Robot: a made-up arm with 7 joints. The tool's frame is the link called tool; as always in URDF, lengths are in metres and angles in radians. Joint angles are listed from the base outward. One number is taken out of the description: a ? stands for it. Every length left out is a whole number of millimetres.
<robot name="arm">
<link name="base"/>
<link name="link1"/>
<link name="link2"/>
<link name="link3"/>
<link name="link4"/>
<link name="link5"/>
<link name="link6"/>
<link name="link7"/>
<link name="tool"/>
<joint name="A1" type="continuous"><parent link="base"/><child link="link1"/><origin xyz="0.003 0.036 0.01" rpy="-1.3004 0.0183 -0.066"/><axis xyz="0 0 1"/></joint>
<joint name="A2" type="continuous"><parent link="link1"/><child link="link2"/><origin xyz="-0.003 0.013 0" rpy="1.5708 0 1.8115"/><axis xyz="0 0 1"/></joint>
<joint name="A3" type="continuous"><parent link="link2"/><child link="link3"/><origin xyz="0.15 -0.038 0" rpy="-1.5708 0 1.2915"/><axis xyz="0 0 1"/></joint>
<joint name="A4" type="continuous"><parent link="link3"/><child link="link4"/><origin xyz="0.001 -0.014 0" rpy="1.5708 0 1.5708"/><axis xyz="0 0 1"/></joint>
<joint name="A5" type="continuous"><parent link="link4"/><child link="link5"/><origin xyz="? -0.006 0" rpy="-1.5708 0 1.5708"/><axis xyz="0 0 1"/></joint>
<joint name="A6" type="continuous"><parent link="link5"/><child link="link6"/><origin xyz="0 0 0" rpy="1.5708 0 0"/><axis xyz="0 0 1"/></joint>
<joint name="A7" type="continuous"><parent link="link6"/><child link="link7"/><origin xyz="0 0.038 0" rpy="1.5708 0 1.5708"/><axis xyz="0 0 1"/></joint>
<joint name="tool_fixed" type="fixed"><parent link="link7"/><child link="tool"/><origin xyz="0 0 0" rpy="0 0 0"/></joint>
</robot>
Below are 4 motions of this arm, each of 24 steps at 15 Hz.
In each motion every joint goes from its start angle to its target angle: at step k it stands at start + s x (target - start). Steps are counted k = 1, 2, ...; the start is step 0. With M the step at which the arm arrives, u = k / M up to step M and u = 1 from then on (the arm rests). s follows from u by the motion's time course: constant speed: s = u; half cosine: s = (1 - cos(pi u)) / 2; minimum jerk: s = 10 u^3 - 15 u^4 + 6 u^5.
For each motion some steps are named. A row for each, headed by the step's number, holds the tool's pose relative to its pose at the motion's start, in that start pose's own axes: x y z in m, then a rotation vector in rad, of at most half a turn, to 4 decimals.
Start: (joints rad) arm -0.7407 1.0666 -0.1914 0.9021 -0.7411 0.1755 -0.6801
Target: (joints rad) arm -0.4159 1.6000 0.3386 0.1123 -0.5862 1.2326 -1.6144
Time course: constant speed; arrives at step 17
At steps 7, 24:
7: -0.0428 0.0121 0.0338 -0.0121 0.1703 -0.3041
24: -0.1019 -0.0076 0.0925 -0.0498 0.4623 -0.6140

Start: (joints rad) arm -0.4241 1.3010 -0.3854 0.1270 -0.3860 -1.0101 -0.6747
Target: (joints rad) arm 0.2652 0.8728 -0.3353 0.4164 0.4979 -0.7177 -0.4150
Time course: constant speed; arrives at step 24
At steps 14, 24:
14: -0.0045 -0.1131 -0.0061 -0.3692 0.3770 -0.2395
24: -0.0143 -0.1930 0.0312 -0.5953 0.5906 -0.4909

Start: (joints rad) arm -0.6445 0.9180 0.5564 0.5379 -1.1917 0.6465 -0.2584
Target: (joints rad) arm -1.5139 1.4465 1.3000 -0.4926 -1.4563 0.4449 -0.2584
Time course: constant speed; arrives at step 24
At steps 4, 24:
4: -0.0049 -0.0427 0.0498 0.1089 -0.3103 -0.2601
24: -0.2109 -0.1520 0.0876 0.8524 -1.9303 -1.2345

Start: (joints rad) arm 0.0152 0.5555 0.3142 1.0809 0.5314 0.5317 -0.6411
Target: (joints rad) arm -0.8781 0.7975 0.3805 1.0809 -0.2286 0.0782 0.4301
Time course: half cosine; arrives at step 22
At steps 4, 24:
4: -0.0086 0.0051 0.0184 -0.0249 -0.1301 0.0803
24: -0.1975 0.0506 0.1445 -1.0737 -1.4268 0.7076

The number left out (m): -0.09
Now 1 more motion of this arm.
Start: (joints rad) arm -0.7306 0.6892 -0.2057 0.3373 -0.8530 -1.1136 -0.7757
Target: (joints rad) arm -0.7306 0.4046 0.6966 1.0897 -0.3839 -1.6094 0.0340
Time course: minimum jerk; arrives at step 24
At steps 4, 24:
4: -0.0025 0.0019 0.0005 0.0370 0.0062 0.0478
24: -0.0864 -0.0209 0.0144 0.7814 0.1478 1.3195

